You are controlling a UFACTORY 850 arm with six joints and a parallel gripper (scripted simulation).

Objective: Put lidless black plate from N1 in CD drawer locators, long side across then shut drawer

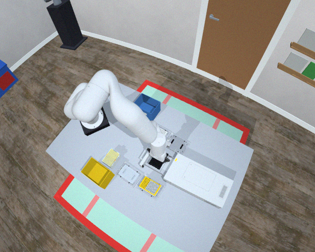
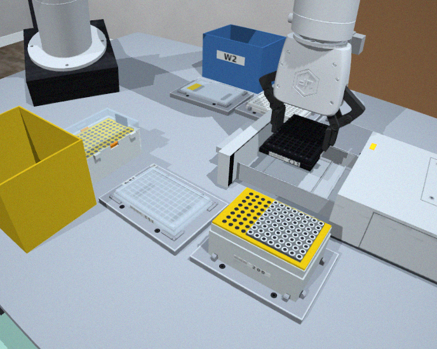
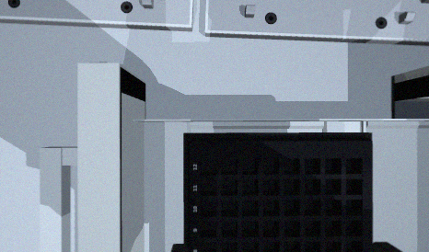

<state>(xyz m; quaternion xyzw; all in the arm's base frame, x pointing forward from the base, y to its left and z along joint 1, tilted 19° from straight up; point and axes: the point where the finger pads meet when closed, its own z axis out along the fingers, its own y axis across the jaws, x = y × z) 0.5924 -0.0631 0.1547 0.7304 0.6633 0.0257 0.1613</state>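
The cooler drawer lies 40 mm ahead of my hand and 60 mm below it. Also, from my hand: white cooler: 170 mm ahead, 20 mm to the right, 50 mm below; tube rack: 10 mm ahead, 200 mm to the right, 40 mm below; black plate: 10 mm below.
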